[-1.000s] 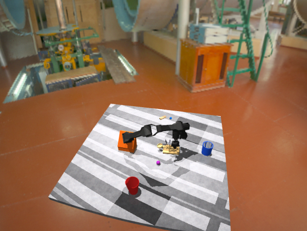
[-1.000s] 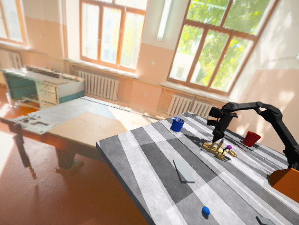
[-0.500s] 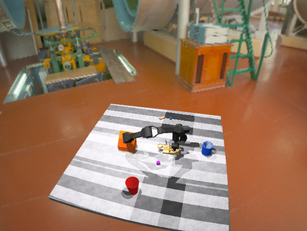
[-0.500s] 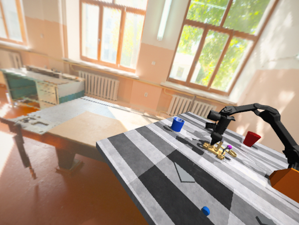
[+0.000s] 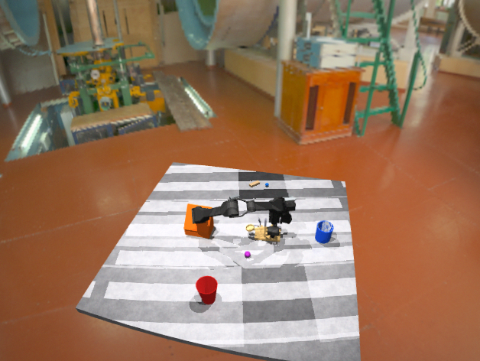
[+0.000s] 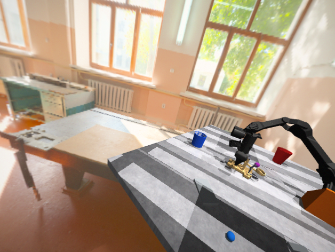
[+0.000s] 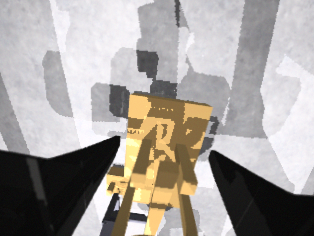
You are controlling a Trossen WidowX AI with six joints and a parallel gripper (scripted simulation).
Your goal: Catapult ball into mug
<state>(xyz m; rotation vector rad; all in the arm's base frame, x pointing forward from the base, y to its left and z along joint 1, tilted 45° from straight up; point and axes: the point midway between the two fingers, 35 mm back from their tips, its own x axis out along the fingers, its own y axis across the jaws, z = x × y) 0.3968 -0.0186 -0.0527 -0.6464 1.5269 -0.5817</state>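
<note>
The purple ball lies 17 cm to the right of my gripper tip, 11 cm behind it and 2 cm below it. Round my gripper tip: blue mug (28 cm ahead, 2 cm to the left); grey flat plate (36 cm to the left, 5 cm ahead, 3 cm below); wooden catapult (7 cm behind, 2 cm above, 1 cm to the left).
</note>
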